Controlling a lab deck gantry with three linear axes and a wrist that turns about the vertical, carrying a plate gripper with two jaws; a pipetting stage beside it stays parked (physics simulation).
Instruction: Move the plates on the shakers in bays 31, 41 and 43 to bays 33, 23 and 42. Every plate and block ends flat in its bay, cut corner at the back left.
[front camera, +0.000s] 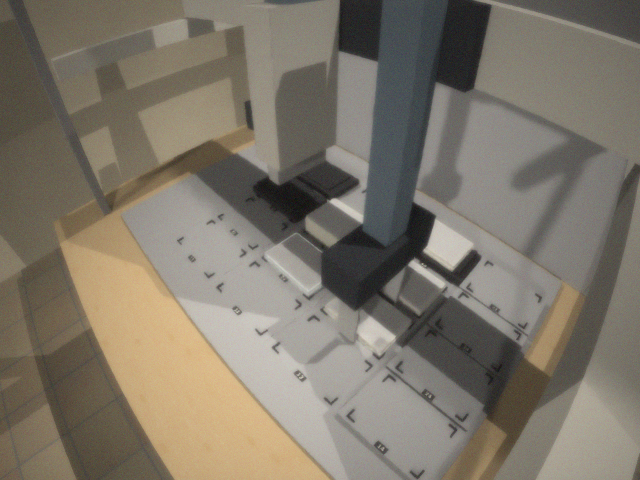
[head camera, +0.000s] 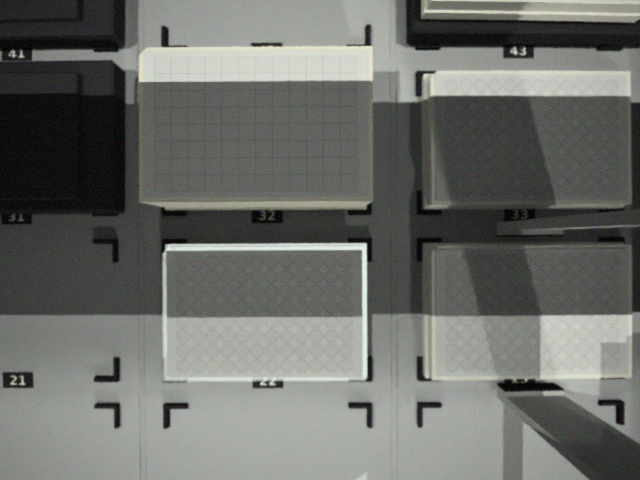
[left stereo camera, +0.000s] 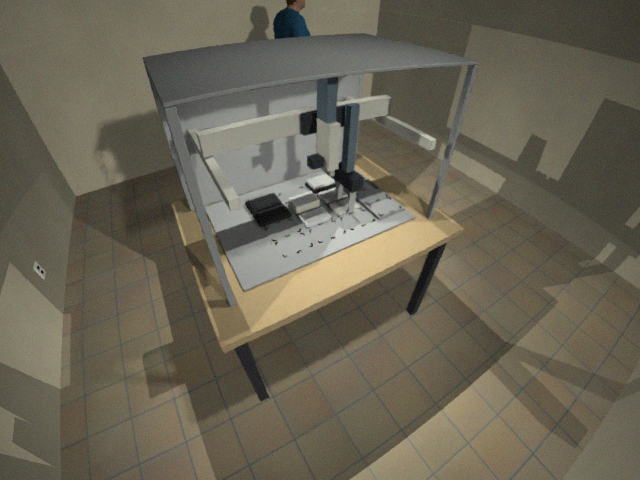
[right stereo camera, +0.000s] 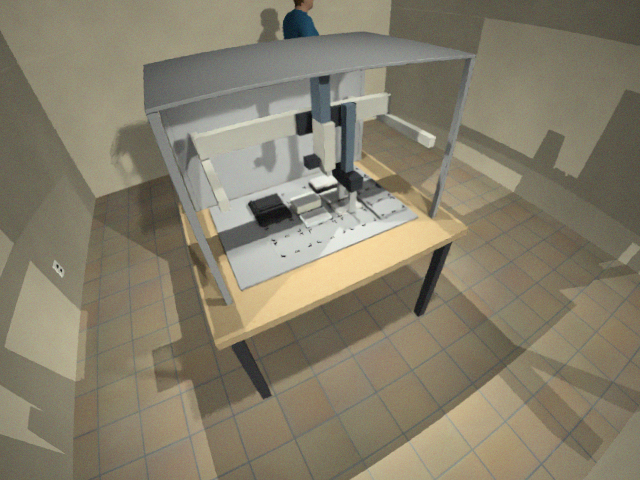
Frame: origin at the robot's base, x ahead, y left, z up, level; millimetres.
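Seen in the pictures: gripper, between the fingertips: (front camera: 367, 315) (head camera: 525, 309) (left stereo camera: 344, 206) (right stereo camera: 346, 206); robot's base, origin of its link: (front camera: 179, 241) (left stereo camera: 284, 256) (right stereo camera: 282, 256).
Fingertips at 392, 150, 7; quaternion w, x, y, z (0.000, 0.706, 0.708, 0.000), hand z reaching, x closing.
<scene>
Offsets run from my fingertips to a thing's middle, as dx, dy, dz. "spot": to the spot under its first point.
A pale plate @(+0, +0, +1) (head camera: 491, 289) (front camera: 376, 335) lies flat in bay 23. My gripper (head camera: 529, 310) (front camera: 372, 319) (left stereo camera: 345, 205) (right stereo camera: 346, 205) is open, its two jaws in front of and behind that plate with small gaps. Another pale plate @(+0, +107, +1) (head camera: 485, 149) (front camera: 422, 291) lies flat in bay 33. A third plate @(-5, +217, +23) (head camera: 532, 9) (front camera: 448, 245) sits on the dark shaker @(spot: -41, +169, +9) (head camera: 465, 35) in bay 43. The shakers in bay 31 @(spot: -293, +99, +17) (head camera: 41, 149) and bay 41 @(-332, +215, +9) (head camera: 41, 20) (front camera: 328, 178) carry no plate. The visible front part of bay 42 is bare; its rear is out of the head view.
A tall pale block @(-164, +107, +14) (head camera: 253, 139) (front camera: 330, 222) stands in bay 32, cut corner at back left. A plate with a bright rim @(-164, +0, +1) (head camera: 266, 341) (front camera: 294, 260) lies in bay 22. The parked pipetting stage (front camera: 302, 103) (left stereo camera: 328, 147) (right stereo camera: 324, 147) hangs beside my gripper's column.
</scene>
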